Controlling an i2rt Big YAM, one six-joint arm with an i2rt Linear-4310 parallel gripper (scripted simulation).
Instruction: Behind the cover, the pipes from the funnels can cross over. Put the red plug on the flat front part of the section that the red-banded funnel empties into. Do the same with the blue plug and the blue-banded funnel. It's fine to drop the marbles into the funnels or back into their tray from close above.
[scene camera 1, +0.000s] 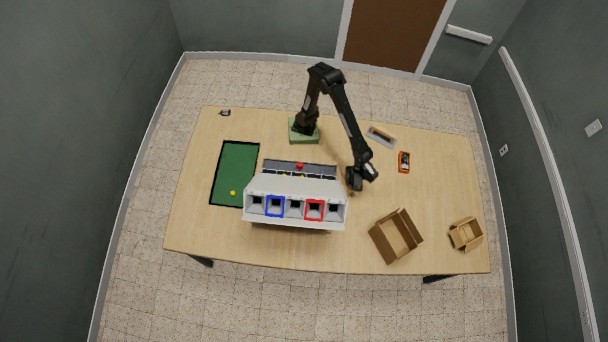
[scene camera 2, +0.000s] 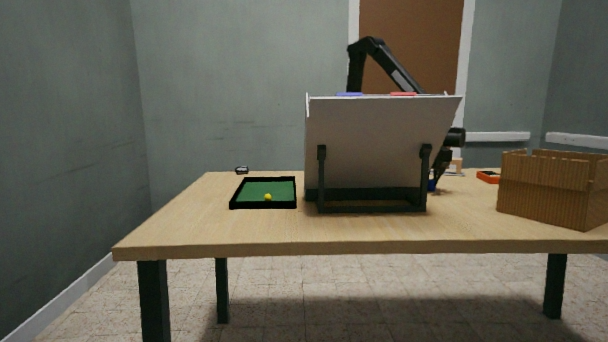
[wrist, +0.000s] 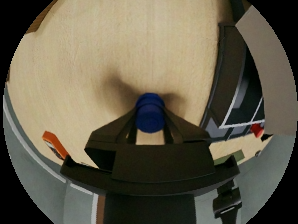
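Note:
The gripper (wrist: 150, 111) is visible. A cardboard box (scene camera 1: 399, 237) is visible too, as is a green marble tray (scene camera 1: 236, 165) (scene camera 2: 250, 193).

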